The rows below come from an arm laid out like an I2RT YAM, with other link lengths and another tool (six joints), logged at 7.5 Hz.
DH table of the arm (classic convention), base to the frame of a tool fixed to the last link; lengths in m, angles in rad. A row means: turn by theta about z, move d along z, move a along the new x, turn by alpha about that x. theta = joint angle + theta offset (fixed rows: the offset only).
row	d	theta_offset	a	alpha
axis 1	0.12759	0.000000	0.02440	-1.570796
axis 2	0.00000	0.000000	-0.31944	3.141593
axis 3	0.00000	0.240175	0.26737	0.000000
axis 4	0.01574	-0.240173	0.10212	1.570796
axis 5	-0.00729	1.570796	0.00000	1.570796
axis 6	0.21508	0.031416	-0.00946	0.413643
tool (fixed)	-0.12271	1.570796	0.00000	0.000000
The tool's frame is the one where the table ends.
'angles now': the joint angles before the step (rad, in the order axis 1, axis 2, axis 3, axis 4, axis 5, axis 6). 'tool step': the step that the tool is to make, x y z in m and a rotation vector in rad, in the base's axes. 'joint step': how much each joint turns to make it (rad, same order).
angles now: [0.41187, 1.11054, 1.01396, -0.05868, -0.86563, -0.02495]
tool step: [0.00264, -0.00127, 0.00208, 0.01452, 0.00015, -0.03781]
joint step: [-0.00403, -0.00653, -0.01061, 0.03025, 0.03155, 0.02731]
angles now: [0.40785, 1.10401, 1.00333, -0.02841, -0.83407, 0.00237]
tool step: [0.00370, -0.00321, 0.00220, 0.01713, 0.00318, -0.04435]
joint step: [-0.01170, -0.00646, -0.01075, 0.03018, 0.03046, 0.03027]
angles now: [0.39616, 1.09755, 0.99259, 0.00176, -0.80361, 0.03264]
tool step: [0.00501, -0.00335, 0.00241, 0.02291, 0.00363, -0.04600]
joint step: [-0.01435, -0.00303, -0.01234, 0.04008, 0.02955, 0.03585]
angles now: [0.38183, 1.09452, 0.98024, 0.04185, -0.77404, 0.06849]
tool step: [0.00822, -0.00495, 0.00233, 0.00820, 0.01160, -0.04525]
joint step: [-0.02216, 0.01023, 0.00964, 0.00560, 0.02221, 0.01858]
